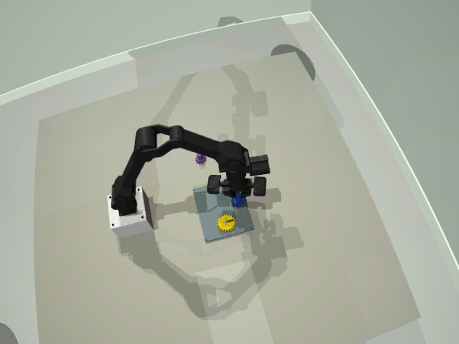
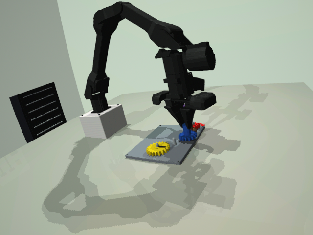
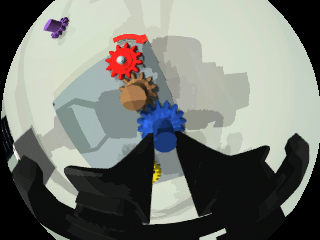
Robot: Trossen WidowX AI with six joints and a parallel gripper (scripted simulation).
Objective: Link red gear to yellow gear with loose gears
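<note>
The brown gear is 40 mm to the left of my gripper tip, 20 mm below it and 10 mm behind it. From my gripper tip the other things lie so: red gear: 80 mm to the left, 30 mm below, 10 mm behind; then blue gear: 10 mm below; then yellow gear: 70 mm to the right, 60 mm behind, 30 mm below.
</note>
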